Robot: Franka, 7 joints.
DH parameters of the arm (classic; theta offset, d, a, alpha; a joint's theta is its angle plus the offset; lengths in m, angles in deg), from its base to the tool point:
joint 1: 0 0.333 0 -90
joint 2: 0 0 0 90
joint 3: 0 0.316 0.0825 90
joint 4: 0 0 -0.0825 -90
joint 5: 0 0.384 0 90
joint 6: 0 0 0.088 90
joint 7: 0 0.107 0 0
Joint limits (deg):
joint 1: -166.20..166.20
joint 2: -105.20..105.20
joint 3: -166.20..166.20
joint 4: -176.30..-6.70
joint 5: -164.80..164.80
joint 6: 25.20..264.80
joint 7: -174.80..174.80
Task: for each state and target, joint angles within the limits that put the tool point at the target. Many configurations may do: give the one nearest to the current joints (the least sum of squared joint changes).
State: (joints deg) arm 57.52 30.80 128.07 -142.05 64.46 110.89 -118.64
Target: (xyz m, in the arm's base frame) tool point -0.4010 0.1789 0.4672
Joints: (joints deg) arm 37.61 39.50 114.82 -138.76 63.49 110.95 -118.64
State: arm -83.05 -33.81 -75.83 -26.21 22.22 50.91 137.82
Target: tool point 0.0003 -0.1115 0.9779
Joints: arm -62.43 -10.47 -33.34 -19.48 36.84 25.20 137.82
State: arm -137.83 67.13 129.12 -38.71 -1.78 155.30 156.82
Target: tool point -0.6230 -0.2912 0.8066
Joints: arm -155.19 56.06 129.38 -9.41 -3.81 173.88 156.82
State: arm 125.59 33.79 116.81 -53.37 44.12 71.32 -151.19
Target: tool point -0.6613 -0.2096 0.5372
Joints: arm 150.77 67.63 83.03 -63.57 37.93 85.94 -151.19
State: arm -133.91 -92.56 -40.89 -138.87 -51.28 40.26 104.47
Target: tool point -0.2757 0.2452 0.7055
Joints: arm -117.15 -74.13 -32.75 -110.41 -62.13 61.37 104.47
